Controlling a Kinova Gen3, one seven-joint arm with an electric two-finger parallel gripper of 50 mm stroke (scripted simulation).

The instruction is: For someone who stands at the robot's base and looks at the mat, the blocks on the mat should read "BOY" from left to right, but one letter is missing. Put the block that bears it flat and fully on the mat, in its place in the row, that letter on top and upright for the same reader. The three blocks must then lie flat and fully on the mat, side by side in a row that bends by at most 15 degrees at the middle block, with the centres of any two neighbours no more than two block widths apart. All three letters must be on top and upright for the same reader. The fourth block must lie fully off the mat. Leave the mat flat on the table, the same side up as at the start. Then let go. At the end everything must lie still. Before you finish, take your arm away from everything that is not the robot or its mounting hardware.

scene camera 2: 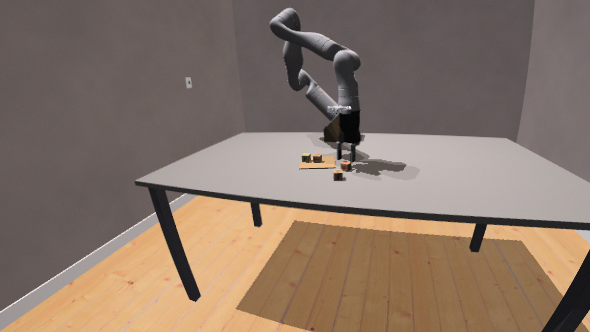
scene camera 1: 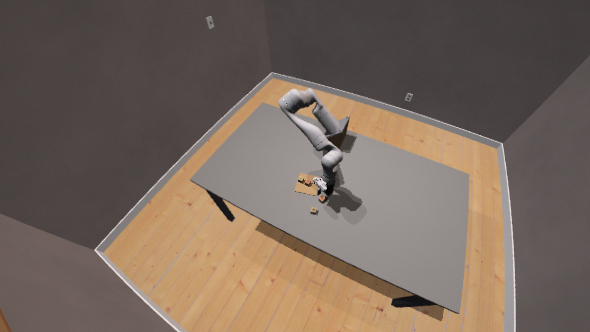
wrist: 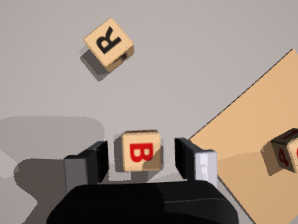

Scene:
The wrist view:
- my gripper: 141, 153
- mat: 241, 134
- block: 108, 42

